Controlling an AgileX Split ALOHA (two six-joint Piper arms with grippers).
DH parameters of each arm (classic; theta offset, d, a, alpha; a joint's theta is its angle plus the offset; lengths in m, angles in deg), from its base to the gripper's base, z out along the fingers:
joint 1: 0 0.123 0 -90
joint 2: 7.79 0 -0.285 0
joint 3: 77.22 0 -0.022 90
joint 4: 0 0.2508 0 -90
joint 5: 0 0 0.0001 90
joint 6: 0 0.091 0 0
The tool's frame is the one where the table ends.
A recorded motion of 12 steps. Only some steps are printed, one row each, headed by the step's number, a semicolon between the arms.
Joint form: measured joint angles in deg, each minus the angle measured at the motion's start. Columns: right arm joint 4, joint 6, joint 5, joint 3, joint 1, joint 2; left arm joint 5, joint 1, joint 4, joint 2, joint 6, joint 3.
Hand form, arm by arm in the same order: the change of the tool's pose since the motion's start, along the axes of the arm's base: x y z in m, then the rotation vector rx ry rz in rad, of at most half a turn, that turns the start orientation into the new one. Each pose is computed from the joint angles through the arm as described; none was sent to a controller.
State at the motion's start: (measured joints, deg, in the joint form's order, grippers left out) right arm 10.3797 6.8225 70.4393 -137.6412 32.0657 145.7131; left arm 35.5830 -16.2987 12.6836 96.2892 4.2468 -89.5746
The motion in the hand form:
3: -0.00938 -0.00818 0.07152 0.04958 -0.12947 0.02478; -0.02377 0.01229 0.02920 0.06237 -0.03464 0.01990
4: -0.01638 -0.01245 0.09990 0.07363 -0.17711 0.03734; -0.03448 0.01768 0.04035 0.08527 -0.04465 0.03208
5: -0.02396 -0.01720 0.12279 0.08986 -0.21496 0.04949; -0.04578 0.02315 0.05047 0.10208 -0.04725 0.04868
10: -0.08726 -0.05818 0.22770 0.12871 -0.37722 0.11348; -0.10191 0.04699 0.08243 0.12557 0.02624 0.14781
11: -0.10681 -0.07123 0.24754 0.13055 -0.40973 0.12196; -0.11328 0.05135 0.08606 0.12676 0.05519 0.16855
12: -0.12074 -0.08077 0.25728 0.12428 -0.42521 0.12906; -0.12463 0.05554 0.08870 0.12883 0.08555 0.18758
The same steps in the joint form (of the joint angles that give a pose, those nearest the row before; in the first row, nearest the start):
3: -0.98 -1.58 0.18 0.20 -0.06 -7.92; 4.28 0.00 4.01 -5.04 0.00 0.00
4: -0.92 -2.38 0.29 0.51 -0.06 -11.25; 6.26 0.00 5.47 -7.13 0.00 0.00
5: -0.93 -3.19 0.29 1.38 -0.06 -14.32; 8.57 0.00 6.65 -9.18 -0.17 0.00
10: -1.77 -7.54 0.83 11.64 -0.06 -33.56; 22.57 0.00 8.65 -17.87 -1.46 0.00
11: -2.25 -8.23 0.97 14.99 -0.06 -38.61; 25.88 0.00 8.68 -19.38 -1.66 0.00
12: -2.73 -8.80 1.03 18.00 -0.06 -42.20; 29.09 0.00 8.68 -20.89 -1.80 0.16

